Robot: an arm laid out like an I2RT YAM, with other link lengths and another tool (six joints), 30 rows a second.
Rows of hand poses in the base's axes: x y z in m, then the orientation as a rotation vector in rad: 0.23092, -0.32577, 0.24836, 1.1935, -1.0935, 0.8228; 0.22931, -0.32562, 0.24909, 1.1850, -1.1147, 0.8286; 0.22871, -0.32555, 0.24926, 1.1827, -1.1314, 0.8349; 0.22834, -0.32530, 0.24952, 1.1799, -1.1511, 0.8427; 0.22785, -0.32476, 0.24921, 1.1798, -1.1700, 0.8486; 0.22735, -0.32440, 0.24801, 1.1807, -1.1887, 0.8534; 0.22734, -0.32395, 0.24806, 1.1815, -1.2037, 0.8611; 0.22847, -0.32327, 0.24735, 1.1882, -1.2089, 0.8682; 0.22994, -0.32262, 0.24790, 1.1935, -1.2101, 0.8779; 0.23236, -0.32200, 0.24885, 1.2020, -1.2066, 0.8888; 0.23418, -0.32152, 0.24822, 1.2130, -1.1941, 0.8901; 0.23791, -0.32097, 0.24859, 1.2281, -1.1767, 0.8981; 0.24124, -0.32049, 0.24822, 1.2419, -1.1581, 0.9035; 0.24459, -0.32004, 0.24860, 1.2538, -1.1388, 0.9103; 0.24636, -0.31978, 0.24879, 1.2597, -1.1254, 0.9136
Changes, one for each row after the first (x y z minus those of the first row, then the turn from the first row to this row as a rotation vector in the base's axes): -0.00161, 0.00015, 0.00073, 0.0027, -0.0193, -0.0078; -0.00221, 0.00022, 0.00090, 0.0076, -0.0350, -0.0104; -0.00258, 0.00047, 0.00116, 0.0133, -0.0537, -0.0132; -0.00307, 0.00101, 0.00085, 0.0211, -0.0704, -0.0154; -0.00357, 0.00137, -0.00035, 0.0299, -0.0862, -0.0177; -0.00358, 0.00182, -0.00030, 0.0360, -0.1010, -0.0169; -0.00245, 0.00250, -0.00101, 0.0416, -0.1078, -0.0104; -0.00098, 0.00315, -0.00046, 0.0435, -0.1135, -0.0018; 0.00144, 0.00377, 0.00049, 0.0451, -0.1161, 0.0107; 0.00326, 0.00425, -0.00014, 0.0464, -0.1067, 0.0214; 0.00699, 0.00480, 0.00023, 0.0466, -0.0972, 0.0399; 0.01032, 0.00528, -0.00014, 0.0460, -0.0856, 0.0566; 0.01367, 0.00573, 0.00024, 0.0435, -0.0747, 0.0734; 0.01544, 0.00599, 0.00043, 0.0404, -0.0666, 0.0829
